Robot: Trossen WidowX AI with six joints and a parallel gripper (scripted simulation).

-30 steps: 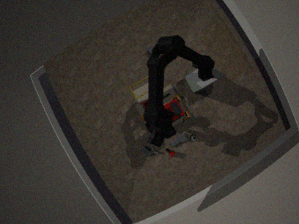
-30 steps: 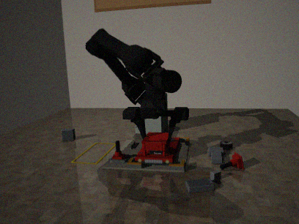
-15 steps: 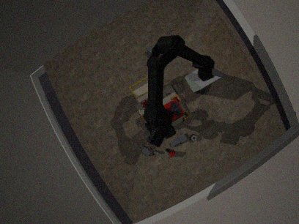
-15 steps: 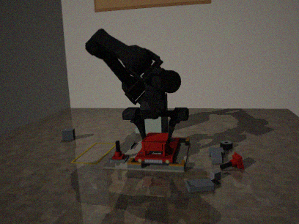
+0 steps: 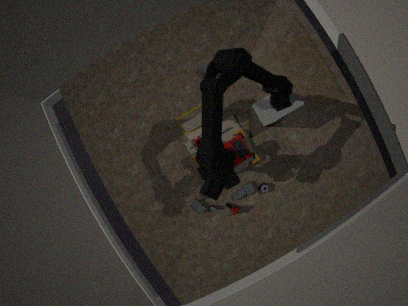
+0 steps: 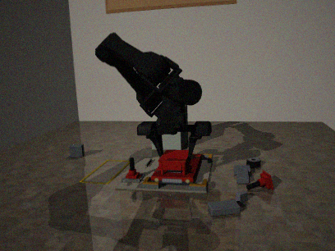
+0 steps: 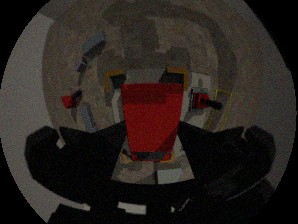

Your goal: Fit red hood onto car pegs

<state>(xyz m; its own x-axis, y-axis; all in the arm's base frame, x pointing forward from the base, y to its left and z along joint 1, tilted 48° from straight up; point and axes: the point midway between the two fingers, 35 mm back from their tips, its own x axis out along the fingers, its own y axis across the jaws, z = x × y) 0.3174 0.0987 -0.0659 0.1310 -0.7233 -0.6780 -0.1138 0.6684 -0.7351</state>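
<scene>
Right now the red hood is 1 cm above my gripper tip. The rest, counted from my gripper tip: dark wheel (19 cm to the left, 14 cm behind, 4 cm below).
</scene>
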